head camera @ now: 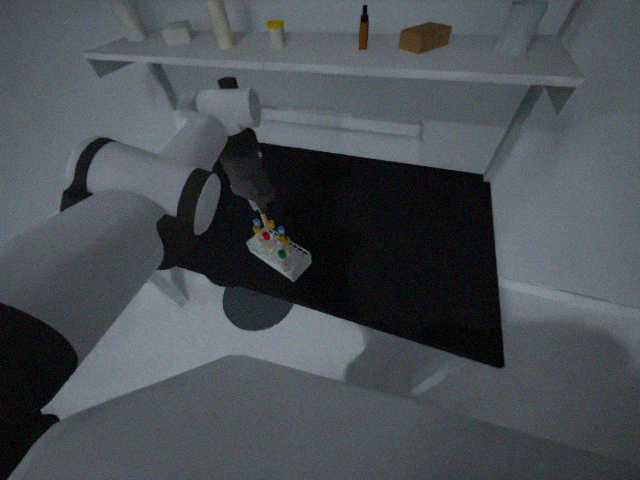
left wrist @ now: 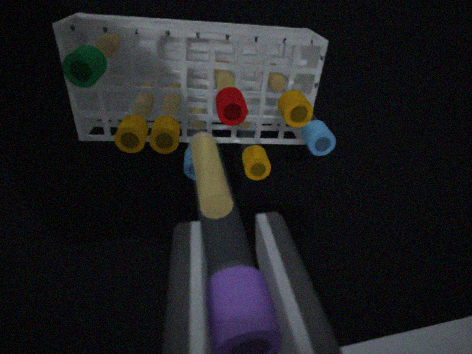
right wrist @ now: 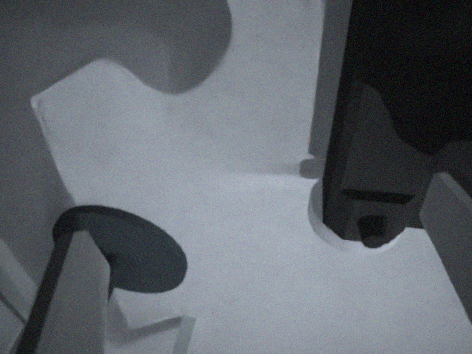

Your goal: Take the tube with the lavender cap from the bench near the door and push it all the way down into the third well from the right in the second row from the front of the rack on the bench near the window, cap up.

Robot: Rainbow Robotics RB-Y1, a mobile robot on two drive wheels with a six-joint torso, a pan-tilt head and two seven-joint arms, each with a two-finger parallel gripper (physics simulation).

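Frame: origin at the robot's base, x ahead, y left, z up, level; centimetres.
Where they show: left gripper, between the fingertips: (head camera: 260, 210) (left wrist: 229, 236); right gripper, between the fingertips: (right wrist: 264, 222).
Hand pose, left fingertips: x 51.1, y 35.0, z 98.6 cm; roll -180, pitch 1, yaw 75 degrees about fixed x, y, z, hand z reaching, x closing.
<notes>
Things, the pixels of their top centre, and the offset from my left fingertips. "spot": a spot on its surface instead. Level surfaces: height alone.
- lavender-capped tube, centre of its top: (left wrist: 229, 351) (head camera: 257, 199) dz +3.9, dx -0.1, dy -0.4 cm
- white rack, centre of its top: (left wrist: 197, 93) (head camera: 277, 247) dz -16.5, dx +0.3, dy -1.3 cm
- black bench, height of its surface: dz -22.2 cm
- light-blue cap, a spot on its surface: (left wrist: 189, 162) spot: dz -10.3, dx +2.6, dy -2.8 cm
- light-blue, centre of its top: (left wrist: 322, 144) dz -10.3, dx +4.5, dy +6.3 cm
- brown box, a spot on its surface: (head camera: 424, 37) spot: dz +26.8, dx +43.1, dy -33.8 cm
- round dark stool seat, a spot on its surface: (right wrist: 145, 255) (head camera: 257, 309) spot: dz -95.4, dx +5.8, dy +30.3 cm
The lavender-capped tube (left wrist: 243, 310) (head camera: 264, 221) is held in my left gripper (left wrist: 229, 236) (head camera: 256, 207), which is shut on it; its cap is toward the wrist camera and its tan lower end points down at the rack. The white rack (left wrist: 150, 25) (head camera: 293, 272) stands on the black bench (head camera: 387, 258). In the left wrist view the tube's lower end overlaps the rack's near edge and partly covers a light-blue cap (left wrist: 189, 162); whether it touches the rack cannot be told. My right gripper (right wrist: 264, 222) is open and empty, over the floor.
The rack holds tubes with green (left wrist: 85, 65) (head camera: 281, 253), red (left wrist: 231, 106) (head camera: 266, 236), yellow (left wrist: 296, 108) and light-blue (left wrist: 319, 137) caps. A wall shelf (head camera: 330, 68) with bottles and a brown box (head camera: 424, 37) is above the bench. A round dark stool seat (head camera: 256, 308) (right wrist: 145, 255) is beside the bench's front edge.
</notes>
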